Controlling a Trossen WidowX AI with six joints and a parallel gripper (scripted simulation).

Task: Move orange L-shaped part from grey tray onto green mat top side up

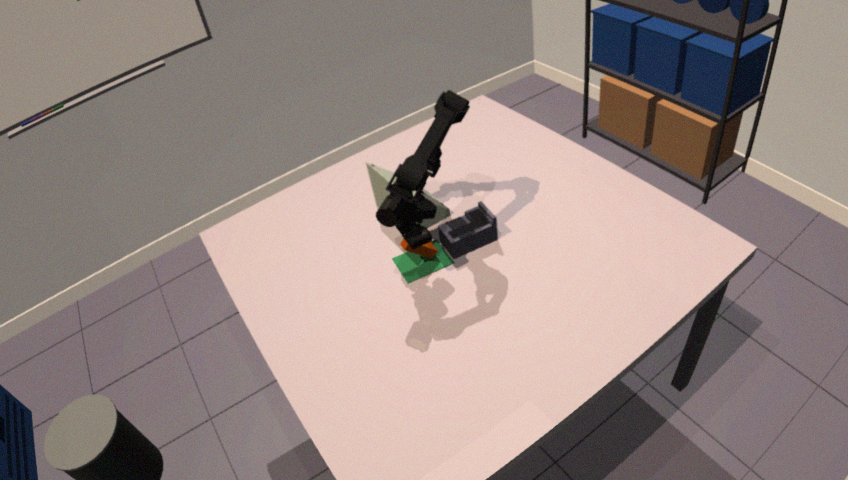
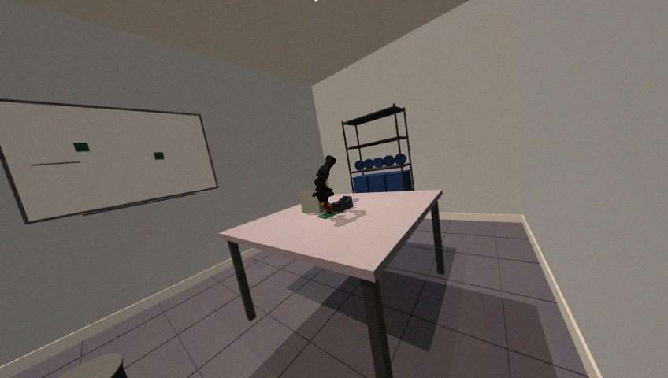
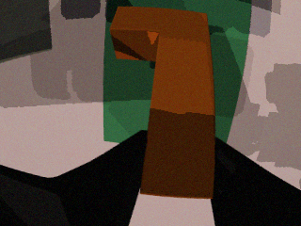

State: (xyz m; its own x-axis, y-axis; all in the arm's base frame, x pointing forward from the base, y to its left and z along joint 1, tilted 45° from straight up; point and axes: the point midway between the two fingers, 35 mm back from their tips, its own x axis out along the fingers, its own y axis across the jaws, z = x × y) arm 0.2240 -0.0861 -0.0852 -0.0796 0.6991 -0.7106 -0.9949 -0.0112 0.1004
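The orange L-shaped part lies 3 cm to the left of my gripper tip, 3 cm below it and 1 cm behind it. Round my gripper tip: green mat: 9 cm below, 2 cm to the left.
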